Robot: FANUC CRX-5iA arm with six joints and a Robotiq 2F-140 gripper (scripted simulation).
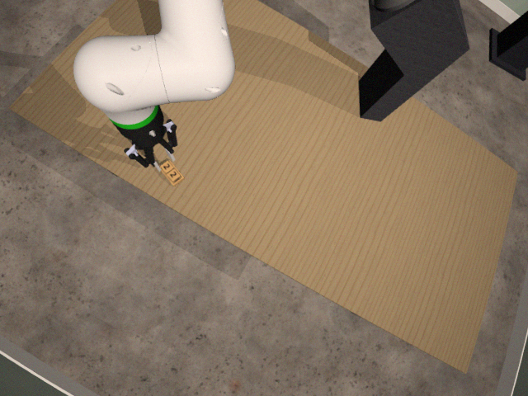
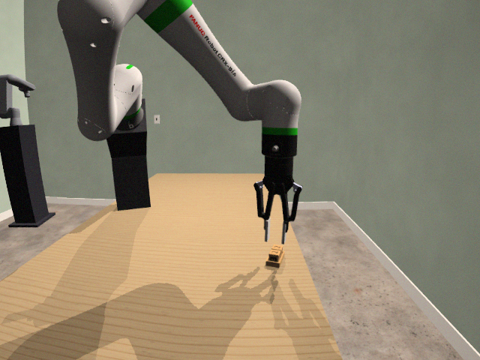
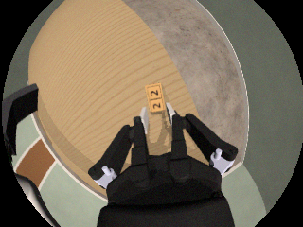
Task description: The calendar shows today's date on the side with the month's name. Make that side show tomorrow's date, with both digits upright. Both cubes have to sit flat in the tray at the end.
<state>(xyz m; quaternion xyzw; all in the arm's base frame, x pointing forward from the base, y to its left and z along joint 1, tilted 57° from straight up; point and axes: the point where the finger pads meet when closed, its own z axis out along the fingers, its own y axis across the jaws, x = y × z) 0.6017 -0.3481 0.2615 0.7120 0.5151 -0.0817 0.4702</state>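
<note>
My gripper is now 10 mm short of the wooden tray, 10 mm to the right of it and 100 mm above it.
</note>
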